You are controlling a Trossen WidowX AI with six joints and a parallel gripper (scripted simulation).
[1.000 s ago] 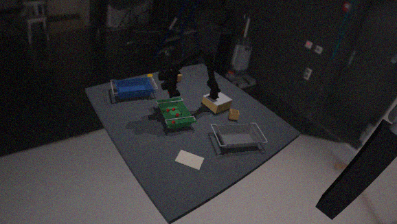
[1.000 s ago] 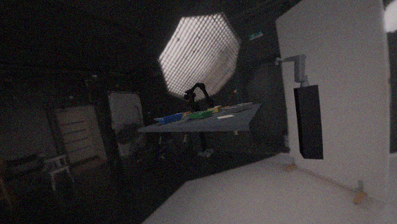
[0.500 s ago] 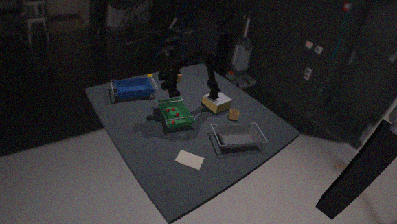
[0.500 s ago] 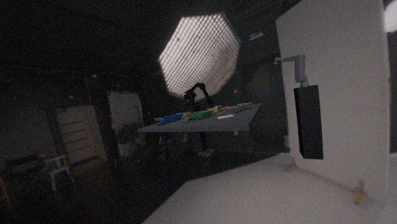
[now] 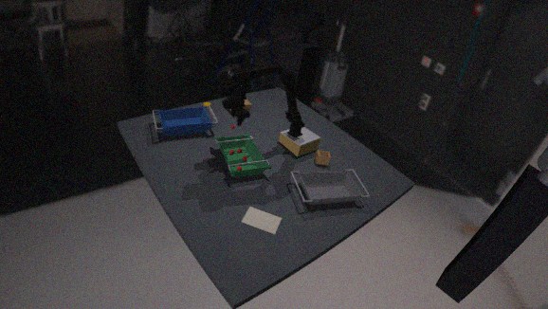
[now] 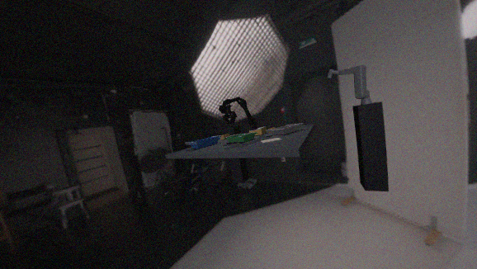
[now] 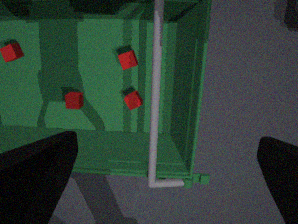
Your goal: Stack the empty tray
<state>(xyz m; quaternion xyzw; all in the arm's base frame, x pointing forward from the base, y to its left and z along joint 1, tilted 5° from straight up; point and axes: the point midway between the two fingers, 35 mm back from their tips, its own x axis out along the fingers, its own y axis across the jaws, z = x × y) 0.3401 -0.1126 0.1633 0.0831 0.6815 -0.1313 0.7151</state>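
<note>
The grey tray lies 20 cm behind my gripper tip, 52 cm to the left of it and 13 cm below it. From my gripper tip the other things lie so: white card 20 cm ahead, 47 cm to the left, 17 cm below; then small tan box 37 cm behind, 33 cm to the left, 16 cm below.
</note>
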